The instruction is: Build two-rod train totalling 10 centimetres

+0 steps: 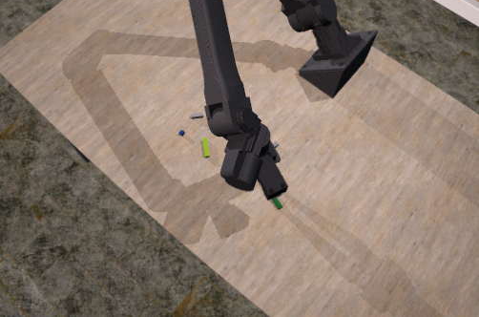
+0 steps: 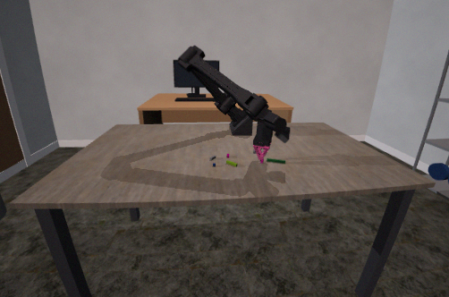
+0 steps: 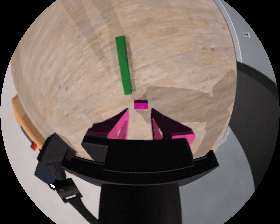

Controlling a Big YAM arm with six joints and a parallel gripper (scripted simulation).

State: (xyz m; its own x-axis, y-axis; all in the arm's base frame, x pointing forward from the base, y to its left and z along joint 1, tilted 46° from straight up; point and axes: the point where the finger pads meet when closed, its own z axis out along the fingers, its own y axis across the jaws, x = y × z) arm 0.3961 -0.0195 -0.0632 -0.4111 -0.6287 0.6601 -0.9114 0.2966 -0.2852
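Now: hand 10 mm short of the green rod, 70 mm to the right of it and 20 mm above it. Also, from my hand: blue rod: 30 mm ahead, 210 mm to the right, 20 mm below; then lime rod: 20 mm ahead, 130 mm to the right, 20 mm below.
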